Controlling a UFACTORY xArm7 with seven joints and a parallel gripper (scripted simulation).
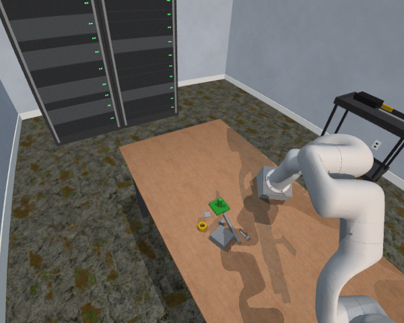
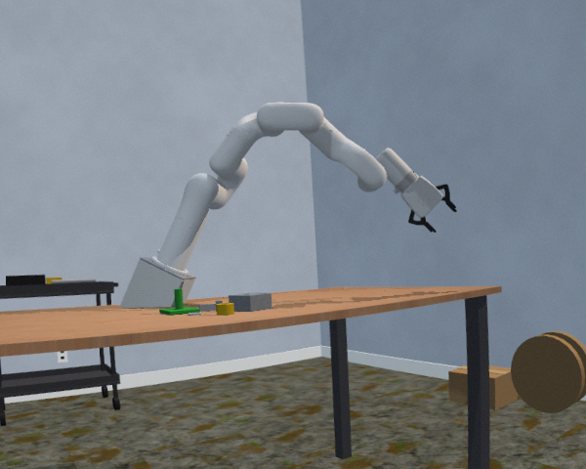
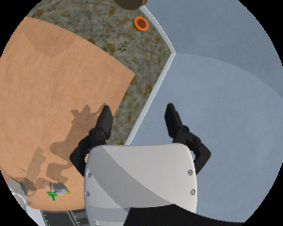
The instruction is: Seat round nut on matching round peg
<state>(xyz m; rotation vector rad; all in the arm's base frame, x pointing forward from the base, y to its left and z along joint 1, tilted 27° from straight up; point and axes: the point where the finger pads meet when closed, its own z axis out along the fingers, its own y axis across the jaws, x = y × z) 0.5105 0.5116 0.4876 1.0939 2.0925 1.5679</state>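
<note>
Right now the grey square is 76 cm to the right of my hand, 22 cm below it and 22 cm behind it. From my hand the other things lie so: grey bar: 63 cm to the right, 26 cm behind, 21 cm below; then grey block: 62 cm to the right, 20 cm below, 19 cm behind; then bolt: 56 cm to the right, 28 cm behind, 21 cm below.
</note>
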